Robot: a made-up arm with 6 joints.
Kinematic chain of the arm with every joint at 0, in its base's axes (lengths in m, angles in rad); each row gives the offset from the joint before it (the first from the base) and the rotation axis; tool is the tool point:
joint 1: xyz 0 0 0.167 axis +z
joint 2: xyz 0 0 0 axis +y
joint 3: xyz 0 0 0.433 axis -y
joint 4: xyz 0 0 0 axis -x
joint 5: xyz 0.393 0 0 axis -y
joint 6: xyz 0 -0.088 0 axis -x
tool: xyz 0 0 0
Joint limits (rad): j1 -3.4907..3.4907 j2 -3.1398..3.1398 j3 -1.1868..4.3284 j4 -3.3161..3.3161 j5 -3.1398..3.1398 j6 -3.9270..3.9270
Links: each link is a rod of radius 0.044 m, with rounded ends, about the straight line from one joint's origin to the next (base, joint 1, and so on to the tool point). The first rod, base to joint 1, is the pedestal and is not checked.
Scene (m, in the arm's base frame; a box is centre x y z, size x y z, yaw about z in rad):
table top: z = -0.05
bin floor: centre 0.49 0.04 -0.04 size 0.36 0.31 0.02 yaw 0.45
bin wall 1: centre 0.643 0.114 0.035 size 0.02 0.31 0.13 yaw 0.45
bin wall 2: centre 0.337 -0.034 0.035 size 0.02 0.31 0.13 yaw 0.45
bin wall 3: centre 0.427 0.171 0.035 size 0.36 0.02 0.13 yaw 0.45
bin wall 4: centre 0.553 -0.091 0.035 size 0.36 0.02 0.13 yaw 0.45
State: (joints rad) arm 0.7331 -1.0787 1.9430 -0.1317 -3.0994 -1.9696
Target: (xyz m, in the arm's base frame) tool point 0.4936 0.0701 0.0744
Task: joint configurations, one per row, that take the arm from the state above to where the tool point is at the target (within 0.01 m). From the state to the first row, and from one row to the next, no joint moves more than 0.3 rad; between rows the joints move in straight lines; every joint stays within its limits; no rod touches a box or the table.
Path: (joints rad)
1: 1.0298 -1.0189 2.1257 -0.0982 -3.0994 -1.9696
2: 1.3265 -0.9591 2.3084 -0.0646 -3.0994 -1.9696
3: 1.6233 -0.8993 2.4911 -0.0311 -3.0994 -1.9696
4: 1.9200 -0.8394 2.6738 0.0025 -3.0994 -1.9696
5: 2.2167 -0.7796 2.8566 0.0360 -3.0994 -1.9696
6: 2.5134 -0.7198 3.0393 0.0696 -3.0994 -1.9696
7: 2.8102 -0.6600 3.2220 0.1031 -3.0994 -1.9696
8: 3.1069 -0.6002 3.4047 0.1367 -3.0994 -1.9696
9: 3.1068 -0.8978 3.3870 0.1337 -3.0994 -1.9696

